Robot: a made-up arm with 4 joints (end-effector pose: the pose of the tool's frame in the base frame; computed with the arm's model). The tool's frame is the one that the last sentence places. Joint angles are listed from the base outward.
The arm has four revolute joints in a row. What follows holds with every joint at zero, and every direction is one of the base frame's. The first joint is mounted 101.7 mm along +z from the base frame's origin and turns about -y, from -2.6 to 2.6 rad. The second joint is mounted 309.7 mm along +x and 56.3 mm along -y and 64.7 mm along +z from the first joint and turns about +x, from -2.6 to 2.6 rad. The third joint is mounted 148 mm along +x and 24.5 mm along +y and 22.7 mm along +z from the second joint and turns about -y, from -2.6 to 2.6 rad. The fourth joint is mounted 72.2 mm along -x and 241.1 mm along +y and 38.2 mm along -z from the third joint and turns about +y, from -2.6 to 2.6 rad. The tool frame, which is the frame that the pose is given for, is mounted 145.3 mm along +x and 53.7 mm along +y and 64.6 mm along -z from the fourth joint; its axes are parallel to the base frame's.
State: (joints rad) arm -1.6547 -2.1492 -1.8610 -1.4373
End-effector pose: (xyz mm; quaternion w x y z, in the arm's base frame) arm -239.2 -244.1 -427.8 0.2413 -0.7180 0.4104 0.5077
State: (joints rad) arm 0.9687 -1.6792 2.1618 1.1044
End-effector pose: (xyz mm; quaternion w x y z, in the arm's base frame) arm 587.6 -12.4 495.4 0.3534 -0.7436 -0.5666 0.0330
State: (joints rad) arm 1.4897 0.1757 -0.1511 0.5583
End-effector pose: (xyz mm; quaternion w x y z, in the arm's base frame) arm 61.3 283.9 546.9 0.9213 0.0398 -0.3789 0.0782
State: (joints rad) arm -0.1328 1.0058 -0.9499 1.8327
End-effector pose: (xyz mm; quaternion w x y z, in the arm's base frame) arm 273.0 56.7 439.6 0.0989 0.1173 0.8706 0.4675
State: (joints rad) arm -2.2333 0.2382 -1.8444 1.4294
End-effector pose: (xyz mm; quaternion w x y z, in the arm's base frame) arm 65.2 210.2 -335.9 0.9191 -0.1031 -0.3757 -0.0591
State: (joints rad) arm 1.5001 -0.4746 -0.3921 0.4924
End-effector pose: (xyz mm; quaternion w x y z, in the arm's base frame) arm 233.3 164.5 504.7 0.9263 -0.0869 -0.2945 -0.2184
